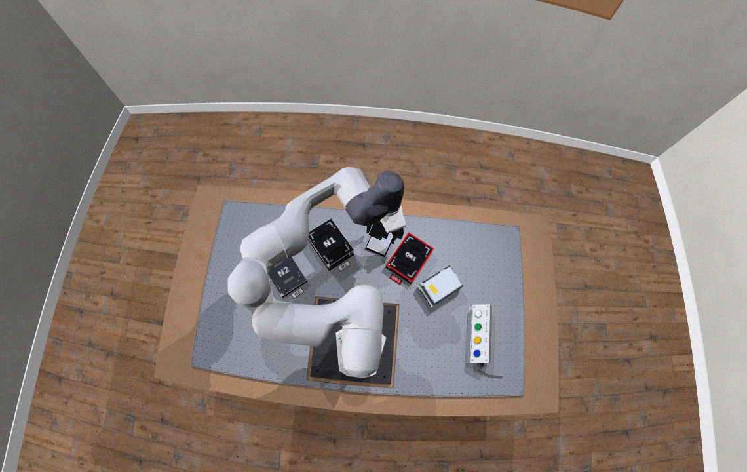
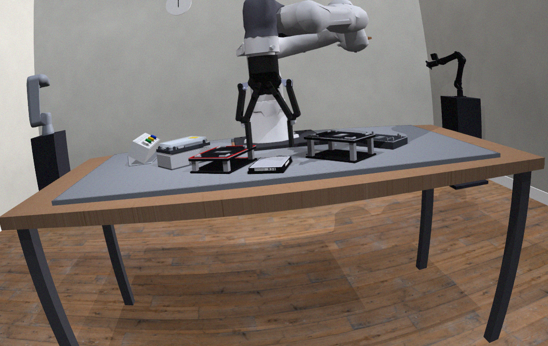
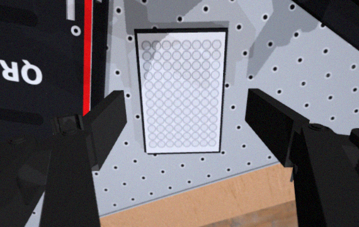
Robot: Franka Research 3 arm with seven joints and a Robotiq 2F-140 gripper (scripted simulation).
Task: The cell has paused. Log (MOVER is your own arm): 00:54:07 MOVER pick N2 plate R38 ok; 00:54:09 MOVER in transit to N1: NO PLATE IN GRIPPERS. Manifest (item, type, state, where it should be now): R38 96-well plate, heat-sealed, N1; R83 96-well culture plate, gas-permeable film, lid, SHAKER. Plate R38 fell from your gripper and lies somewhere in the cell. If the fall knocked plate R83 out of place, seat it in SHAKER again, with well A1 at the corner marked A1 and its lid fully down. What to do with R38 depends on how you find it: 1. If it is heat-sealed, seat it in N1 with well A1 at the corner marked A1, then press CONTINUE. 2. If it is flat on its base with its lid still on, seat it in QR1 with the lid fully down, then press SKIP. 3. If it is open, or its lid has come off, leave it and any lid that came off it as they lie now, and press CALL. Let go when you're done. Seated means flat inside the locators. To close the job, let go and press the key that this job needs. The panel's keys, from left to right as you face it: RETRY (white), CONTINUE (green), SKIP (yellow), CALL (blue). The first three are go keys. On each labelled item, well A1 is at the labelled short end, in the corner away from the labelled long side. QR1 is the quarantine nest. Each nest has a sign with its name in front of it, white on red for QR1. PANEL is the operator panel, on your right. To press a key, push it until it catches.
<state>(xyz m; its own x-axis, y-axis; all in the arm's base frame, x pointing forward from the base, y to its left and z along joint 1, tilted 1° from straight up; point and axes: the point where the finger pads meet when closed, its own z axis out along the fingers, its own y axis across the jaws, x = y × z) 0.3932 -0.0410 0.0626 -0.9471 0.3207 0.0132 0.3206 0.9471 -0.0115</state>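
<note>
Now: hand 7 cm above the plate R38. Also, from my hand: N1 nest 5 cm behind, 20 cm to the left, 2 cm below; then QR1 nest 7 cm behind, 12 cm to the right, 4 cm below; then retry key 28 cm behind, 39 cm to the right, 1 cm below.
</note>
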